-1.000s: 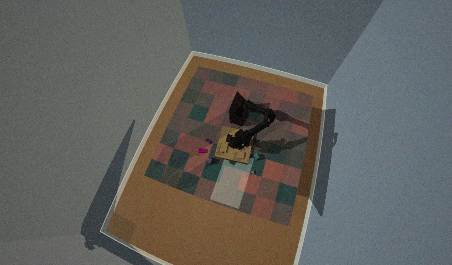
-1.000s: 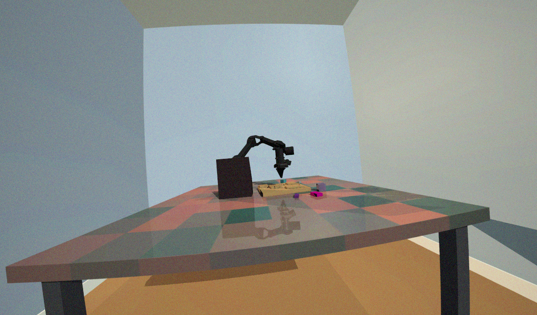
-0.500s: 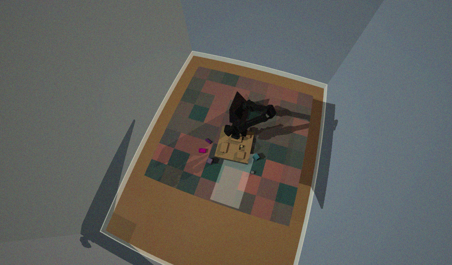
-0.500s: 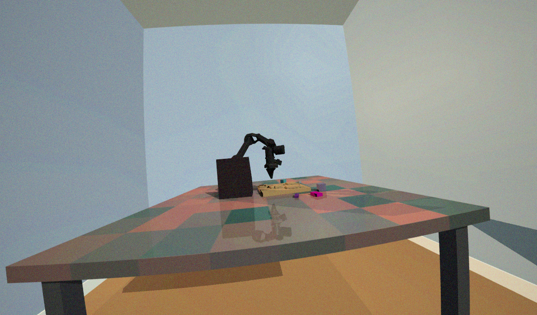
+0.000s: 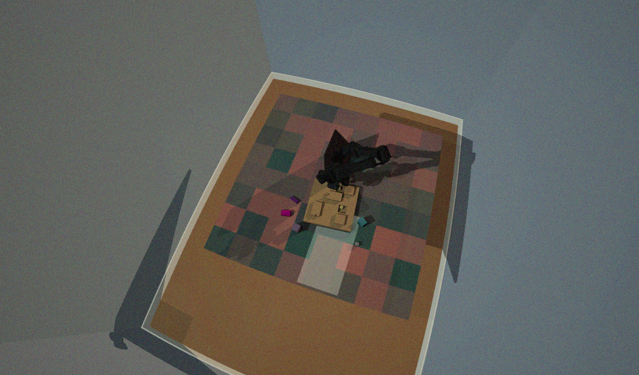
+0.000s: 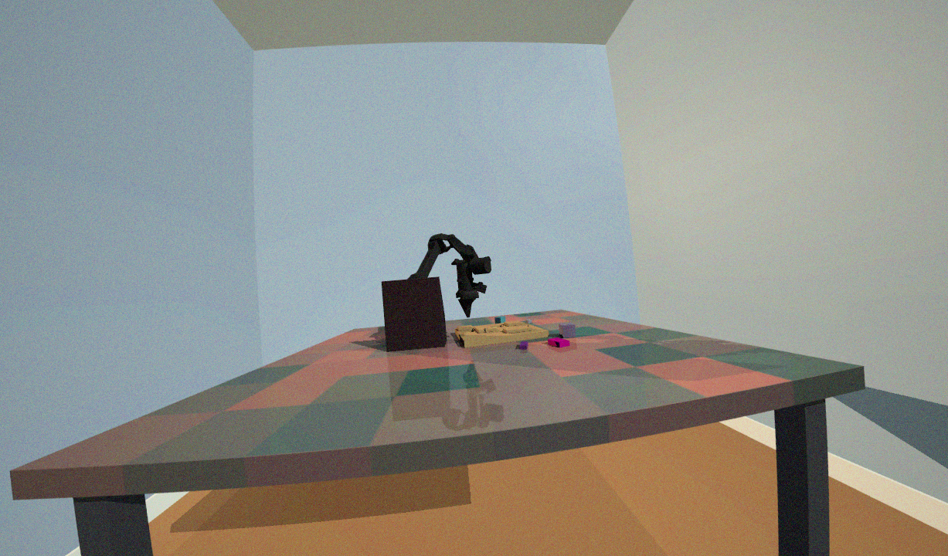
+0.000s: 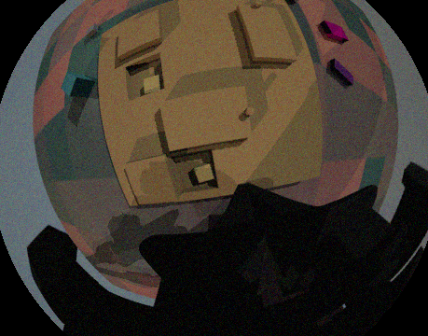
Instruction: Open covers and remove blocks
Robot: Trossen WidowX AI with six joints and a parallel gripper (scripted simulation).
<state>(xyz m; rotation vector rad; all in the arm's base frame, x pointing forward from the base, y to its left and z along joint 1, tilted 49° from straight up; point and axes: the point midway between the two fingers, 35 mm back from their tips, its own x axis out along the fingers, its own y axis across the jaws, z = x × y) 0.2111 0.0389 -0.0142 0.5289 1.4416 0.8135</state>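
Right now my gripper tip is 9 cm short of the tan puzzle board, 3 cm to the right of it and 6 cm above it. Round my gripper tip: teal block 14 cm ahead, 25 cm to the left, 6 cm below; then lavender block 33 cm ahead, 10 cm to the right, 6 cm below; then magenta block 27 cm ahead, 21 cm to the right, 7 cm below.
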